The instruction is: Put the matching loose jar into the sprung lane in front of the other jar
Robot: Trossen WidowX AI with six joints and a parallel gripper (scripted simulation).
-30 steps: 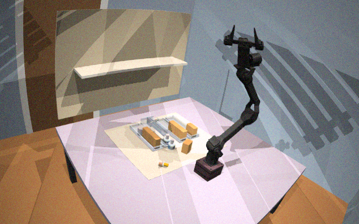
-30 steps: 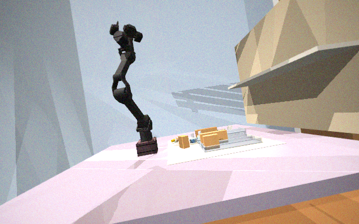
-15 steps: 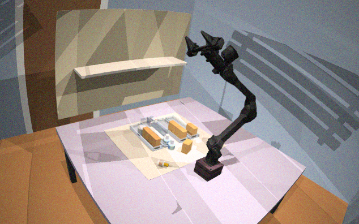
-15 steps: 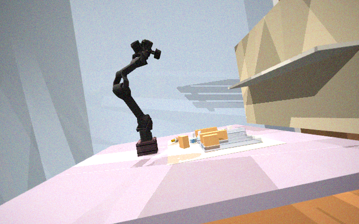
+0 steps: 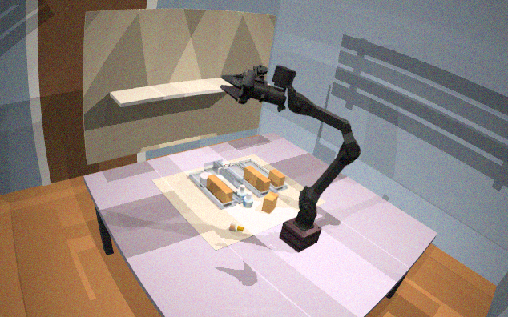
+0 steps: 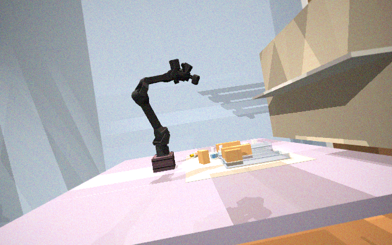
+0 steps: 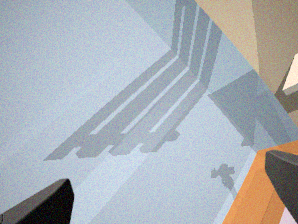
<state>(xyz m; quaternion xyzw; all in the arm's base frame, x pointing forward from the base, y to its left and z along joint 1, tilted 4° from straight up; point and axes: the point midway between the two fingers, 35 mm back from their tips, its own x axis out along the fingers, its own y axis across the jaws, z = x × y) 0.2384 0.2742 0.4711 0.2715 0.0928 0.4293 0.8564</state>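
My gripper tip is 540 mm above the box, 290 mm to the left of it and 30 mm past it.
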